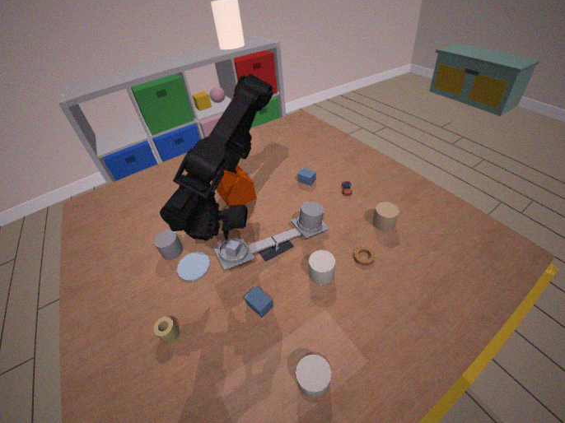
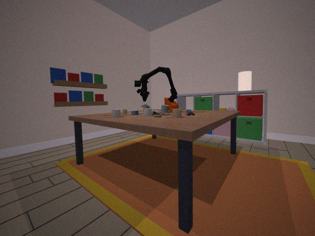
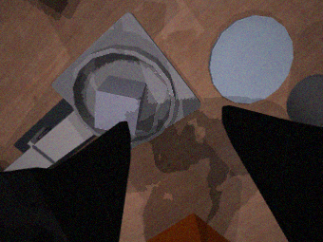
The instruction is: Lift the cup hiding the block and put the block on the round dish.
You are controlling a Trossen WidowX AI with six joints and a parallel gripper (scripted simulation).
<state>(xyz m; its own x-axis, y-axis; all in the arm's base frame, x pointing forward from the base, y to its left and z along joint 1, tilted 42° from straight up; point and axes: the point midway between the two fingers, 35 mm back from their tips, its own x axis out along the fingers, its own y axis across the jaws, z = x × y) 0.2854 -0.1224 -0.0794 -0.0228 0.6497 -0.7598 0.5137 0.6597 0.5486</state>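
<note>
Right now the round light-blue dish is 60 mm behind my gripper tip, 90 mm to the right of it and 130 mm below it. Also, from my gripper tip: grey cup 20 mm ahead, 310 mm to the left, 70 mm below; then balance 20 mm ahead, 150 mm to the left, 90 mm below; then tan cylinder 140 mm ahead, 480 mm to the left, 90 mm below.
</note>
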